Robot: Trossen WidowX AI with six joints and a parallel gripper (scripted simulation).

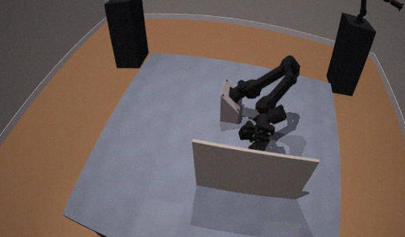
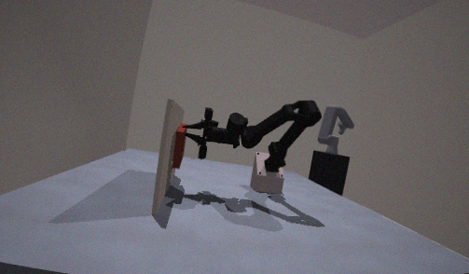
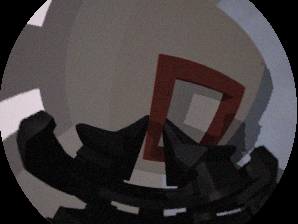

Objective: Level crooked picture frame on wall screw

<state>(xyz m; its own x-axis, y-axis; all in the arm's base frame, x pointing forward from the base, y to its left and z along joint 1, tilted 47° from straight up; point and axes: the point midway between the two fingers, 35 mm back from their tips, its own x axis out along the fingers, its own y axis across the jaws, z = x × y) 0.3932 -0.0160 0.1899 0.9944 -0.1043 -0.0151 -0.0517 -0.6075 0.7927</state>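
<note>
The picture frame is 10 mm ahead of my gripper tip, 10 mm to the right of it and 60 mm below it. From my gripper tip the other things lie so: wall panel (20 mm ahead, 70 mm below).
</note>
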